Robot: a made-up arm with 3 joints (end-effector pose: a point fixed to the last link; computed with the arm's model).
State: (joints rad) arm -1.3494 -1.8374 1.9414
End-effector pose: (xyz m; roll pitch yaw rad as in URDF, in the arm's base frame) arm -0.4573 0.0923 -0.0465 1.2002 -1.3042 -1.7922
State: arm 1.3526 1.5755 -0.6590
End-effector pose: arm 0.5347 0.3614 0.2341 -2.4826 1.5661 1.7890
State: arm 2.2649 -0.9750 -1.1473
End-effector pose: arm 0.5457 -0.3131 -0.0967 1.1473 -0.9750 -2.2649
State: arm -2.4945 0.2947 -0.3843
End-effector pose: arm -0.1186 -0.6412 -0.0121 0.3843 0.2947 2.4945
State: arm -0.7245 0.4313 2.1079
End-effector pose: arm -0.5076 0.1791 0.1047 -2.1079 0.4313 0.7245
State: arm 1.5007 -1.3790 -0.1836
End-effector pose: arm 0.5682 0.0255 -0.0933 0.1836 -1.3790 -1.5007
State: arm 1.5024 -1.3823 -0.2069
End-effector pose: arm 0.5700 0.0246 -0.0928 0.2069 -1.3823 -1.5024
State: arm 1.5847 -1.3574 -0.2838
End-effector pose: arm 0.5758 -0.0157 -0.0952 0.2838 -1.3574 -1.5847
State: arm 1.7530 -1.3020 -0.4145
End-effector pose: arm 0.5767 -0.0991 -0.0999 0.4145 -1.3020 -1.7530
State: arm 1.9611 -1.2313 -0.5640
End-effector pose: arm 0.5602 -0.2016 -0.1042 0.5640 -1.2313 -1.9611
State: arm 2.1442 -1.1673 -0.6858
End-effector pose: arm 0.5299 -0.2886 -0.1062 0.6858 -1.1673 -2.1442
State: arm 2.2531 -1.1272 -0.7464
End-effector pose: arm 0.5047 -0.3380 -0.1070 0.7464 -1.1272 -2.2531
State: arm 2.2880 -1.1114 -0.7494
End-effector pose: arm 0.4948 -0.3532 -0.1076 0.7494 -1.1114 -2.2880
